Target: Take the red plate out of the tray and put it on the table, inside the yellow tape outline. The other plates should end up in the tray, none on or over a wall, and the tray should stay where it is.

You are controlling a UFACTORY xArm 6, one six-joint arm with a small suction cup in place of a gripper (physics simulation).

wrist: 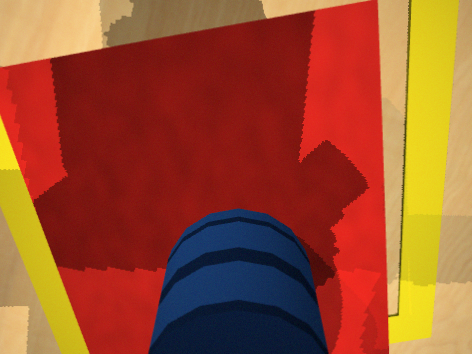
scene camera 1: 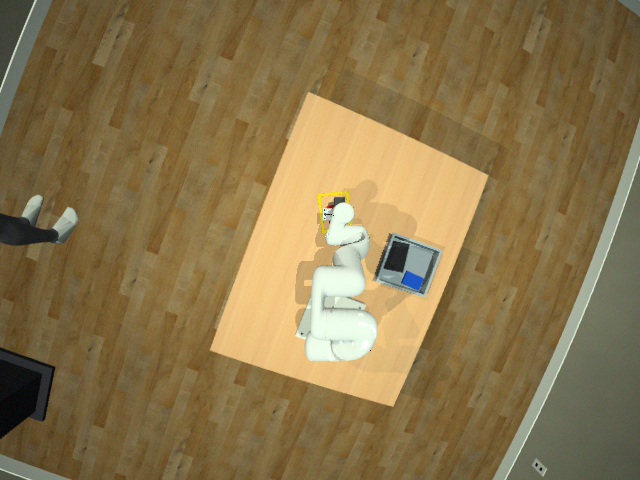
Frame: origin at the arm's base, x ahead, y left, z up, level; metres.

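Seen in the pictures: end effector, tool point: [wrist: 238,248].
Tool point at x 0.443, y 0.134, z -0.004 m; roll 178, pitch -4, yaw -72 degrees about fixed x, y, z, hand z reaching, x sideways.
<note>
Pixels of each thing's top centre, then the offset from my tool point to it. Level surfaces: height alone.
- red plate, middle of its top: [wrist: 225,294] [scene camera 1: 336,216] 0.003 m back, 0.003 m left, 0.014 m up
- grey tray, middle of its top: [scene camera 1: 409,265] 0.100 m back, 0.377 m right, 0.022 m up
- black plate, middle of its top: [scene camera 1: 397,256] 0.081 m back, 0.321 m right, 0.015 m down
- blue plate, middle of its top: [scene camera 1: 413,280] 0.163 m back, 0.434 m right, 0.015 m down
- wooden table, its level: 0.028 m down
The red plate [scene camera 1: 329,207] [wrist: 200,125] is on my suction cup [wrist: 238,260], which meets its upper face. In scene camera 1 the wrist hides the cup and most of the plate. The yellow tape outline [scene camera 1: 333,193] [wrist: 430,150] surrounds the visible red part there. In the wrist view one tape strip runs along the plate's left edge and another lies right of it, across a gap. The plate hides part of the tape at the bottom; its height is unclear. The grey tray [scene camera 1: 417,242] holds a black plate [scene camera 1: 396,256] and a blue plate [scene camera 1: 413,280].
The tray stands on the wooden table [scene camera 1: 356,134], right of my arm [scene camera 1: 338,281] in scene camera 1. The arm's base plate [scene camera 1: 305,322] is below the outline in that view. A small dark block [scene camera 1: 339,200] shows beside the wrist. A person's feet [scene camera 1: 65,225] are left of the table.
</note>
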